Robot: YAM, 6 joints.
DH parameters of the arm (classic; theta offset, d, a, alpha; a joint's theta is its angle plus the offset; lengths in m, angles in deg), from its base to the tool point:
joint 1: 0 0.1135 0.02 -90
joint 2: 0 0 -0.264 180
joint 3: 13.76 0 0.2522 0
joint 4: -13.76 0 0.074 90
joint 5: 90 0 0 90
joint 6: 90 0.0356 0 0
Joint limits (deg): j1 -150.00..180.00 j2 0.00..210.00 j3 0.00..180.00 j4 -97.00..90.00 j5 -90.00..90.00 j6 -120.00..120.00
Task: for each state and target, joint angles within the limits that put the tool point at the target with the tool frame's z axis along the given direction. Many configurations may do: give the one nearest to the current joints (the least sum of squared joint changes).
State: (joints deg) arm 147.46 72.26 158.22 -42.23 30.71 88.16
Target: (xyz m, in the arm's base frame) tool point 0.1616 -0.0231 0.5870 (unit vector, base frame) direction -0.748 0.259 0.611
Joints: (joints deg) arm 170.26 37.65 127.71 -52.02 7.39 88.16
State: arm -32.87 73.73 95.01 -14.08 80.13 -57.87
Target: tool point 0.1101 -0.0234 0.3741 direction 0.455 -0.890 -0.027
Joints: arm 5.04 33.37 48.45 -19.20 67.91 -57.87
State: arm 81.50 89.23 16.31 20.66 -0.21 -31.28
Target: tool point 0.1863 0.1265 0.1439 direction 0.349 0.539 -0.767
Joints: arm 31.68 74.21 27.46 -6.15 -15.98 -31.28
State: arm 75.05 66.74 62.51 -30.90 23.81 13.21
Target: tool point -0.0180 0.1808 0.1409 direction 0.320 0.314 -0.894
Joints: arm 99.83 69.74 28.27 -32.62 21.65 13.21
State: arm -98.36 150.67 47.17 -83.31 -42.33 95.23
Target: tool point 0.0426 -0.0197 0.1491 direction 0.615 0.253 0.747
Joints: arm -54.19 197.22 0.12 -84.59 -40.29 95.23
